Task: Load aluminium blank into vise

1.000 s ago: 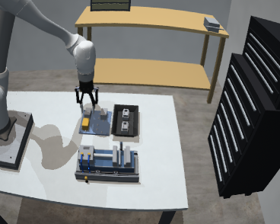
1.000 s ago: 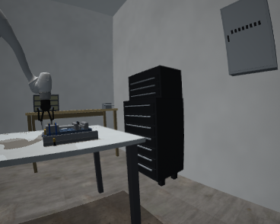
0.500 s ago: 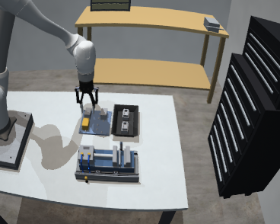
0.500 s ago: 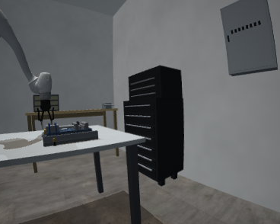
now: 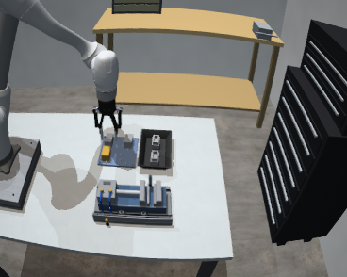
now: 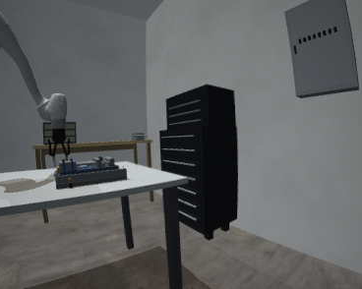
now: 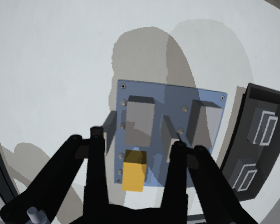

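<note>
My hand is 40 mm above the aluminium blank. The rest, counted from my hand: hose block (60 mm ahead, 350 mm to the right, 10 mm above); then brass blank (90 mm to the right, 40 mm below); then work stop (220 mm ahead, 290 mm to the right, 30 mm above).
</note>
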